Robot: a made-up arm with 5 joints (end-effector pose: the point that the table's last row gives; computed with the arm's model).
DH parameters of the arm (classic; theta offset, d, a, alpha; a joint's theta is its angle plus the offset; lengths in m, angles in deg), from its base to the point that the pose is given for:
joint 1: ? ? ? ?
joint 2: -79.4 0 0.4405 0
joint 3: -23.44 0 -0.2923 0
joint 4: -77.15 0 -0.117 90
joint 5: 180 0.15 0 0
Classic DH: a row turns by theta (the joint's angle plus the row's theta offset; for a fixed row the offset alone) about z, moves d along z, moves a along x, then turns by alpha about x.
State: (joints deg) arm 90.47 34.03 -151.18 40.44 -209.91
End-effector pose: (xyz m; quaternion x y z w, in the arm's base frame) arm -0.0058 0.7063 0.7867 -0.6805 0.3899 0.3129 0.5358
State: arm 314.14 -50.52 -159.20 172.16 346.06
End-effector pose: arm -0.2063 0.2126 0.7115 0.9103 -0.2603 0.2790 0.1604
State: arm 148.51 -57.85 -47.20 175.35 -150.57
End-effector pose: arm 0.1423 -0.0872 0.4810 0.7048 -0.4145 0.5757 0.0104
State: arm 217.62 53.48 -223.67 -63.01 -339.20
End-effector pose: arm -0.1509 -0.1163 0.6866 -0.0655 0.4429 0.4364 0.7805
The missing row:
joint 1: 0 0.206 0 -90
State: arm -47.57 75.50 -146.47 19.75 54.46
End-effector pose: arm 0.6209 -0.6793 0.2017 -0.5673 0.7010 -0.4314 0.0260
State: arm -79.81 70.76 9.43 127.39 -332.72
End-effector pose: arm 0.0233 -0.1294 0.3467 0.1417 -0.1918 0.8709 0.4298
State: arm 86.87 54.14 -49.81 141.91 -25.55
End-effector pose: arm 0.0143 0.2606 0.1646 0.1614 0.2413 -0.8232 0.4880
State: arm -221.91 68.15 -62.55 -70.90 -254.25
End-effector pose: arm -0.4867 0.4369 0.0456 -0.8087 -0.2345 0.2852 0.4579
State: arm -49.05 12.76 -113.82 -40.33 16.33
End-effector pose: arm 0.2911 -0.3354 0.9190 0.2783 -0.1786 0.9055 0.2658
